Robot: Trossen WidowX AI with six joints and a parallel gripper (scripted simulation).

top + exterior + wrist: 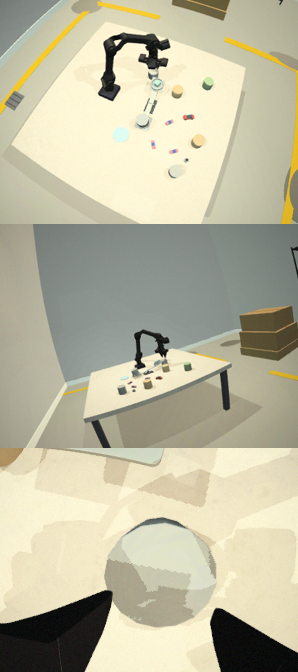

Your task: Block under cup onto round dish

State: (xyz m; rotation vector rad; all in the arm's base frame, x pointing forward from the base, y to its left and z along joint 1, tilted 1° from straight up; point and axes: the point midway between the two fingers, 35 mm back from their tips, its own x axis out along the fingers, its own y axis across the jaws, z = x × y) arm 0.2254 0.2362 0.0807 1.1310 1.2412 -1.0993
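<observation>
The pale blue round dish lies 20 mm behind my gripper tip, 490 mm to the right of it and 80 mm below it. Also, from my gripper tip: red toy 330 mm ahead, 220 mm to the right, 70 mm below; then balance beam 80 mm ahead, 240 mm to the right, 40 mm below; then green cylinder 370 mm ahead, 80 mm to the left, 50 mm below.
</observation>
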